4 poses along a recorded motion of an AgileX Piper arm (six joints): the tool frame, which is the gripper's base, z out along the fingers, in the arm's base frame.
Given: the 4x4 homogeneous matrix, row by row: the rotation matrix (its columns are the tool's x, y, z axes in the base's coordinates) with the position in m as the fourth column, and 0 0 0 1 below. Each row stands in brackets.
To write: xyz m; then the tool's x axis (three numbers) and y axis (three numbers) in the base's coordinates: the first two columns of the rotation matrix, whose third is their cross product. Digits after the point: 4 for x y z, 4 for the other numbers.
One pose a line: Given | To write
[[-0.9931 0.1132 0.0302 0.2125], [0.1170 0.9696 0.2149 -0.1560], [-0.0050 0.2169 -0.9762 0.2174], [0 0 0 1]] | 0.2125 -0.1560 0.2174 -0.9931 0.1170 -0.0050 0.1132 0.9696 0.2169
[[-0.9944 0.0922 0.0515 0.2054], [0.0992 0.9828 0.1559 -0.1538], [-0.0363 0.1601 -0.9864 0.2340], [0 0 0 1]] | 0.2054 -0.1538 0.2340 -0.9944 0.0992 -0.0363 0.0922 0.9828 0.1601
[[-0.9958 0.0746 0.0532 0.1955], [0.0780 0.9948 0.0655 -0.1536], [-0.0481 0.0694 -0.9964 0.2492], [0 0 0 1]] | 0.1955 -0.1536 0.2492 -0.9958 0.0780 -0.0481 0.0746 0.9948 0.0694
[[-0.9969 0.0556 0.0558 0.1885], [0.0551 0.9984 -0.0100 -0.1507], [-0.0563 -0.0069 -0.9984 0.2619], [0 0 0 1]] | 0.1885 -0.1507 0.2619 -0.9969 0.0551 -0.0563 0.0556 0.9984 -0.0069
